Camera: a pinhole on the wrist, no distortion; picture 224 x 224 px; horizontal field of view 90.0 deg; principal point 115.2 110.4 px. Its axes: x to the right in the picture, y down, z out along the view. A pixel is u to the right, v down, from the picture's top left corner.
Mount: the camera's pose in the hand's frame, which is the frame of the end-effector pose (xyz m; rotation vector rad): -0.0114 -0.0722 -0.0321 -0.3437 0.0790 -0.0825
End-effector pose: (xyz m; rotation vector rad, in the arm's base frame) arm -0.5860 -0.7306 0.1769 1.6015 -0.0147 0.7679
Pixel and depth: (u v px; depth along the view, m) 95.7 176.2 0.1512
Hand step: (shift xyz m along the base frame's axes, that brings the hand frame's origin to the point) -0.0039 -0.0925 0.0494
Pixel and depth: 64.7 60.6 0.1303
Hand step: 0.0381 -0.1105 -0.0953
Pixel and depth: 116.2 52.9 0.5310
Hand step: 0.3413 -0.4548 -0.1102
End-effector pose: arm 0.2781 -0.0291 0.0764 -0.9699 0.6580 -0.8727
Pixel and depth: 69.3 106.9 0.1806
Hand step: 0.0774 0.1167 0.0773
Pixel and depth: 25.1 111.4 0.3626
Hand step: 0.1521 0.3901 0.0932
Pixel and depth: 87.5 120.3 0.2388
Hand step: 0.1382 0.1290 0.0556
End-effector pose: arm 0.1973 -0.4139 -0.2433 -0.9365 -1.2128 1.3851
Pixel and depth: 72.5 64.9 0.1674
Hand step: -0.1212 -0.0931 0.0970
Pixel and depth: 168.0 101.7 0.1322
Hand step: -0.0903 0.0427 0.0643
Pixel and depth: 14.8 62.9 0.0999
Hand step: -0.0488 -0.1097 0.0778
